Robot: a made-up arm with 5 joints. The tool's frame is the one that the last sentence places. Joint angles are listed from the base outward.
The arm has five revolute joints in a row. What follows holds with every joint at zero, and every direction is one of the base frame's. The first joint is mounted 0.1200 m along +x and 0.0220 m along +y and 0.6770 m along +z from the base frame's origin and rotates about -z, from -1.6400 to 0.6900 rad. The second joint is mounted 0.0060 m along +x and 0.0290 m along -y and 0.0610 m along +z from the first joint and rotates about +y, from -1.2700 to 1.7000 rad. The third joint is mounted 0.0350 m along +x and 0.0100 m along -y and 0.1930 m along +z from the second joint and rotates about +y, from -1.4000 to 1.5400 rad. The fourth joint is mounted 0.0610 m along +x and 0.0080 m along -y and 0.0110 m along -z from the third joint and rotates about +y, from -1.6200 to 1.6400 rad. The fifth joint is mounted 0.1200 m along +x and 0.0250 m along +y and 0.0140 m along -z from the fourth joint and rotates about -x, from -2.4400 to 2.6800 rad. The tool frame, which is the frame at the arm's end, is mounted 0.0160 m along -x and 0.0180 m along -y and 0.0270 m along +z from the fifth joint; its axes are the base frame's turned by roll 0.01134, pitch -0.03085 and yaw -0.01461 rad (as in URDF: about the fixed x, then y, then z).
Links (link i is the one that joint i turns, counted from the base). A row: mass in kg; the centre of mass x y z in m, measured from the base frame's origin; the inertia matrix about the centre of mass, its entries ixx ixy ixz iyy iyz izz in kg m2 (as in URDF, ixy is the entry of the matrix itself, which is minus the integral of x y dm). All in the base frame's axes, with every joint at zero. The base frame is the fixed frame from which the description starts. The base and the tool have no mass.
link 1: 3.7; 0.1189 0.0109 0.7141; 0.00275 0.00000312 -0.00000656 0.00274 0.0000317 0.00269
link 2: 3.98; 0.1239 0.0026 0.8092; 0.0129 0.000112 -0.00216 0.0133 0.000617 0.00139
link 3: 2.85; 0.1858 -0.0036 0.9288; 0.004 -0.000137 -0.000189 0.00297 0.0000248 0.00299
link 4: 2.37; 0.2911 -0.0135 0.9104; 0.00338 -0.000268 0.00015 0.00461 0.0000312 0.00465
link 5: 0.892; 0.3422 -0.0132 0.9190; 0.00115 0 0 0.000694 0 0.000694
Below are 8 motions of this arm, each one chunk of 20 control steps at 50 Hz.
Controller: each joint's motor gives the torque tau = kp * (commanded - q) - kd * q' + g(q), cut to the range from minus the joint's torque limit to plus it. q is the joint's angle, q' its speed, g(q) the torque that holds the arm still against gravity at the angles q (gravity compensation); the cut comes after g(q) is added. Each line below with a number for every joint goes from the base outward.
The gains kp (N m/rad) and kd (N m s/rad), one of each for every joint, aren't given. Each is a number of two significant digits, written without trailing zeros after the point. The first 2 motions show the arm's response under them.
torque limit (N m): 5.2 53 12 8.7 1.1
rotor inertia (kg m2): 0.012 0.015 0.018 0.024 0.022
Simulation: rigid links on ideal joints. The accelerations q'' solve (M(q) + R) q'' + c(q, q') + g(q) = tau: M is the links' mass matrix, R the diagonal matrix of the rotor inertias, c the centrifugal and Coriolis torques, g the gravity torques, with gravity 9.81 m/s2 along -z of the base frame. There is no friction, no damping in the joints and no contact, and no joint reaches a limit. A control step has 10 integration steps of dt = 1/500 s. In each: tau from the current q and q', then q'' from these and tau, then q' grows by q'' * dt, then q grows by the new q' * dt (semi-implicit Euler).
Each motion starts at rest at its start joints. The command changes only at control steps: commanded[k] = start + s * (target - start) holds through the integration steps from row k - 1 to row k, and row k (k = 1, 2, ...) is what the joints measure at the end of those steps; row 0 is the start. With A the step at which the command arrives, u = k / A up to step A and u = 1 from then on. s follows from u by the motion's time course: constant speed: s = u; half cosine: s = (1 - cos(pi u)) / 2; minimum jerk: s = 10 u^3 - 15 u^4 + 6 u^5; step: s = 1 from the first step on.
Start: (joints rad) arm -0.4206 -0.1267 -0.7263 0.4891 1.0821
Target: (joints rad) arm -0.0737 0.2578 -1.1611 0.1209 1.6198
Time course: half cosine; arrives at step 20
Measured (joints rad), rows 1 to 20:
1: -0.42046 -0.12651 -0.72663 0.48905 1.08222
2: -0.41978 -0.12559 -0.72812 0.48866 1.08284
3: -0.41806 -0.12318 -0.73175 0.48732 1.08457
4: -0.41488 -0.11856 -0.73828 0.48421 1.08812
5: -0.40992 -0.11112 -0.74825 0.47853 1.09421
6: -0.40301 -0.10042 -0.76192 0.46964 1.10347
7: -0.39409 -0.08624 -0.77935 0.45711 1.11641
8: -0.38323 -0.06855 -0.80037 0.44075 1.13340
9: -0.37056 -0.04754 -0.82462 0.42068 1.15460
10: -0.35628 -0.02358 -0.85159 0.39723 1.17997
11: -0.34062 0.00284 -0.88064 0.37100 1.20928
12: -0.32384 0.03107 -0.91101 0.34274 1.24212
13: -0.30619 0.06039 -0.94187 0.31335 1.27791
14: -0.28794 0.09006 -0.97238 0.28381 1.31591
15: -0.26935 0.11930 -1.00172 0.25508 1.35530
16: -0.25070 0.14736 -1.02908 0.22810 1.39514
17: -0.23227 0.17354 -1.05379 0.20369 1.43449
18: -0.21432 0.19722 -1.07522 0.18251 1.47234
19: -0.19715 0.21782 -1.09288 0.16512 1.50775
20: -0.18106 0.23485 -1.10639 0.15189 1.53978
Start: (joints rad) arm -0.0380 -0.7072 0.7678 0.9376 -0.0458
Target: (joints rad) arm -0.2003 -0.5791 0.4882 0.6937 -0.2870
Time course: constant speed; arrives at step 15
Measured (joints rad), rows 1 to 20:
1: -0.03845 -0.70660 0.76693 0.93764 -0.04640
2: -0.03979 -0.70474 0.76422 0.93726 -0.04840
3: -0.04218 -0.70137 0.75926 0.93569 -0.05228
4: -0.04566 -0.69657 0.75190 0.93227 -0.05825
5: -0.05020 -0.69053 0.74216 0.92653 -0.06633
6: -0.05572 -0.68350 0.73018 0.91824 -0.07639
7: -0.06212 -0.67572 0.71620 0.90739 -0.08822
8: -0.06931 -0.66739 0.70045 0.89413 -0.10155
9: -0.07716 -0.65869 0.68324 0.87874 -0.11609
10: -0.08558 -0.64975 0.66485 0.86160 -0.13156
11: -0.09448 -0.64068 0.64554 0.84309 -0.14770
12: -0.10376 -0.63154 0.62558 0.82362 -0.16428
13: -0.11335 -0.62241 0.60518 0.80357 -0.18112
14: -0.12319 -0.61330 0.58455 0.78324 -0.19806
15: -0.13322 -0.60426 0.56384 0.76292 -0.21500
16: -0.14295 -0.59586 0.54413 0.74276 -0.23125
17: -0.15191 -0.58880 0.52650 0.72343 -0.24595
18: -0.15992 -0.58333 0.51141 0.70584 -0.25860
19: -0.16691 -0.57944 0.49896 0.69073 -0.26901
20: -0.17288 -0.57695 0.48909 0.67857 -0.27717
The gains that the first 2 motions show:
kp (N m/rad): 25 83 25 12 3.6
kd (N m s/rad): 3.6 5.7 2.1 0.97 0.35
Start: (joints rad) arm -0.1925 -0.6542 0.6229 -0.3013 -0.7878
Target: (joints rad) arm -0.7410 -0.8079 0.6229 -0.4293 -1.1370
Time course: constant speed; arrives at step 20
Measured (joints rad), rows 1 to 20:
1: -0.19449 -0.65491 0.62317 -0.30150 -0.78834
2: -0.19970 -0.65691 0.62382 -0.30217 -0.79022
3: -0.20803 -0.66027 0.62474 -0.30348 -0.79396
4: -0.21908 -0.66489 0.62574 -0.30556 -0.79982
5: -0.23244 -0.67057 0.62669 -0.30848 -0.80789
6: -0.24775 -0.67708 0.62744 -0.31226 -0.81809
7: -0.26473 -0.68421 0.62795 -0.31688 -0.83024
8: -0.28313 -0.69177 0.62817 -0.32227 -0.84410
9: -0.30277 -0.69962 0.62811 -0.32834 -0.85940
10: -0.32348 -0.70762 0.62780 -0.33497 -0.87586
11: -0.34512 -0.71569 0.62729 -0.34204 -0.89320
12: -0.36755 -0.72377 0.62664 -0.34942 -0.91120
13: -0.39069 -0.73182 0.62589 -0.35698 -0.92963
14: -0.41443 -0.73983 0.62511 -0.36462 -0.94832
15: -0.43870 -0.74779 0.62435 -0.37225 -0.96712
16: -0.46342 -0.75568 0.62363 -0.37980 -0.98593
17: -0.48852 -0.76353 0.62300 -0.38722 -1.00467
18: -0.51396 -0.77133 0.62247 -0.39447 -1.02329
19: -0.53969 -0.77909 0.62204 -0.40154 -1.04177
20: -0.56566 -0.78681 0.62172 -0.40843 -1.06008

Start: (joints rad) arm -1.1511 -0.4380 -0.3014 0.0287 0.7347
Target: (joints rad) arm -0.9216 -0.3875 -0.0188 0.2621 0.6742
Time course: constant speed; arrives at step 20
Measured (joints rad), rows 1 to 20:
1: -1.15024 -0.43800 -0.30064 0.02870 0.73464
2: -1.14800 -0.43801 -0.29840 0.02911 0.73440
3: -1.14440 -0.43798 -0.29447 0.03045 0.73388
4: -1.13960 -0.43779 -0.28885 0.03310 0.73302
5: -1.13378 -0.43735 -0.28163 0.03728 0.73180
6: -1.12712 -0.43655 -0.27293 0.04307 0.73021
7: -1.11976 -0.43532 -0.26289 0.05043 0.72828
8: -1.11183 -0.43360 -0.25165 0.05926 0.72603
9: -1.10344 -0.43139 -0.23934 0.06942 0.72352
10: -1.09469 -0.42872 -0.22611 0.08072 0.72078
11: -1.08564 -0.42562 -0.21208 0.09301 0.71786
12: -1.07635 -0.42216 -0.19741 0.10609 0.71480
13: -1.06685 -0.41843 -0.18222 0.11979 0.71164
14: -1.05717 -0.41452 -0.16664 0.13393 0.70841
15: -1.04733 -0.41051 -0.15079 0.14836 0.70513
16: -1.03734 -0.40648 -0.13478 0.16293 0.70183
17: -1.02721 -0.40252 -0.11872 0.17751 0.69853
18: -1.01693 -0.39868 -0.10270 0.19199 0.69523
19: -1.00651 -0.39501 -0.08679 0.20627 0.69195
20: -0.99595 -0.39154 -0.07105 0.22027 0.68870

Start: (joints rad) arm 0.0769 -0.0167 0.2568 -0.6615 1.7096
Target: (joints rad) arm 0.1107 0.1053 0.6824 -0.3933 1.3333
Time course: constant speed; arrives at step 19
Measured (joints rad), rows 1 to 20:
1: 0.07696 -0.01661 0.25805 -0.66183 1.70890
2: 0.07719 -0.01621 0.26173 -0.66225 1.70653
3: 0.07765 -0.01528 0.26816 -0.66206 1.70191
4: 0.07835 -0.01362 0.27734 -0.66057 1.69476
5: 0.07928 -0.01108 0.28909 -0.65726 1.68502
6: 0.08040 -0.00756 0.30319 -0.65180 1.67282
7: 0.08166 -0.00302 0.31942 -0.64407 1.65842
8: 0.08300 0.00251 0.33751 -0.63407 1.64213
9: 0.08437 0.00896 0.35724 -0.62194 1.62429
10: 0.08575 0.01622 0.37835 -0.60789 1.60525
11: 0.08711 0.02414 0.40061 -0.59220 1.58534
12: 0.08843 0.03255 0.42381 -0.57518 1.56484
13: 0.08971 0.04129 0.44772 -0.55716 1.54401
14: 0.09096 0.05017 0.47217 -0.53845 1.52303
15: 0.09221 0.05905 0.49695 -0.51936 1.50204
16: 0.09345 0.06778 0.52191 -0.50017 1.48116
17: 0.09472 0.07626 0.54690 -0.48112 1.46043
18: 0.09604 0.08440 0.57179 -0.46242 1.43990
19: 0.09742 0.09217 0.59649 -0.44422 1.41956
20: 0.09884 0.09930 0.61971 -0.42622 1.40007

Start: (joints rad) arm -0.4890 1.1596 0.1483 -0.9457 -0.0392
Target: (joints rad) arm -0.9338 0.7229 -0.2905 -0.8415 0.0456
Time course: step
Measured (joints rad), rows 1 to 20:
1: -0.49141 1.13864 0.12892 -0.90110 -0.03887
2: -0.49836 1.09294 0.08900 -0.82256 -0.03784
3: -0.51001 1.03607 0.04220 -0.75127 -0.03585
4: -0.52643 0.97667 -0.00708 -0.70382 -0.03263
5: -0.54764 0.91989 -0.05756 -0.68370 -0.02804
6: -0.57362 0.86843 -0.10845 -0.68792 -0.02203
7: -0.60359 0.82337 -0.15862 -0.71076 -0.01455
8: -0.63654 0.78466 -0.20641 -0.74581 -0.00571
9: -0.67152 0.75172 -0.24998 -0.78701 0.00422
10: -0.70761 0.72392 -0.28790 -0.82940 0.01487
11: -0.74382 0.70081 -0.31931 -0.86927 0.02577
12: -0.77917 0.68217 -0.34402 -0.90416 0.03648
13: -0.81274 0.66789 -0.36230 -0.93266 0.04655
14: -0.84373 0.65788 -0.37471 -0.95414 0.05561
15: -0.87157 0.65194 -0.38195 -0.96850 0.06336
16: -0.89590 0.64974 -0.38472 -0.97607 0.06961
17: -0.91661 0.65084 -0.38374 -0.97743 0.07424
18: -0.93380 0.65474 -0.37969 -0.97333 0.07727
19: -0.94769 0.66086 -0.37321 -0.96469 0.07875
20: -0.95860 0.66863 -0.36490 -0.95246 0.07883

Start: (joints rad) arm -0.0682 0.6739 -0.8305 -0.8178 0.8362
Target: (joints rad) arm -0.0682 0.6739 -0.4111 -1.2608 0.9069
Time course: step
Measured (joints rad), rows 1 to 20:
1: -0.06868 0.66651 -0.77959 -0.85912 0.83830
2: -0.06916 0.66006 -0.70455 -0.93294 0.84353
3: -0.06933 0.65883 -0.63802 -1.00987 0.85082
4: -0.06925 0.66112 -0.58454 -1.07844 0.85924
5: -0.06901 0.66494 -0.54270 -1.13453 0.86802
6: -0.06871 0.66898 -0.51024 -1.17758 0.87658
7: -0.06840 0.67255 -0.48515 -1.20877 0.88451
8: -0.06811 0.67539 -0.46581 -1.23008 0.89156
9: -0.06787 0.67746 -0.45094 -1.24368 0.89757
10: -0.06770 0.67886 -0.43955 -1.25162 0.90251
11: -0.06758 0.67971 -0.43088 -1.25564 0.90638
12: -0.06752 0.68014 -0.42431 -1.25715 0.90927
13: -0.06751 0.68026 -0.41939 -1.25721 0.91128
14: -0.06754 0.68016 -0.41576 -1.25655 0.91254
15: -0.06760 0.67991 -0.41313 -1.25569 0.91317
16: -0.06769 0.67954 -0.41128 -1.25492 0.91331
17: -0.06779 0.67909 -0.41004 -1.25440 0.91308
18: -0.06790 0.67858 -0.40929 -1.25420 0.91259
19: -0.06801 0.67803 -0.40890 -1.25431 0.91193
20: -0.06811 0.67745 -0.40879 -1.25470 0.91117

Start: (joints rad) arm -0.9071 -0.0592 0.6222 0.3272 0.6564
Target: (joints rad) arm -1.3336 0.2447 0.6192 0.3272 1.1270
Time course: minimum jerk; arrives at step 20
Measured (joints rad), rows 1 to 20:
1: -0.90712 -0.05918 0.62220 0.32720 0.65641
2: -0.90727 -0.05898 0.62220 0.32720 0.65654
3: -0.90784 -0.05825 0.62219 0.32719 0.65705
4: -0.90928 -0.05641 0.62218 0.32717 0.65841
5: -0.91214 -0.05277 0.62215 0.32714 0.66124
6: -0.91701 -0.04662 0.62208 0.32709 0.66629
7: -0.92440 -0.03738 0.62196 0.32702 0.67432
8: -0.93475 -0.02462 0.62175 0.32690 0.68601
9: -0.94829 -0.00821 0.62141 0.32671 0.70192
10: -0.96508 0.01172 0.62090 0.32640 0.72239
11: -0.98499 0.03477 0.62019 0.32594 0.74746
12: -1.00769 0.06026 0.61927 0.32530 0.77691
13: -1.03272 0.08732 0.61814 0.32445 0.81022
14: -1.05949 0.11494 0.61687 0.32341 0.84658
15: -1.08733 0.14205 0.61554 0.32223 0.88498
16: -1.11552 0.16758 0.61424 0.32100 0.92423
17: -1.14335 0.19058 0.61309 0.31984 0.96304
18: -1.17010 0.21028 0.61219 0.31885 1.00017
19: -1.19515 0.22617 0.61159 0.31814 1.03447
20: -1.21801 0.23810 0.61134 0.31779 1.06501

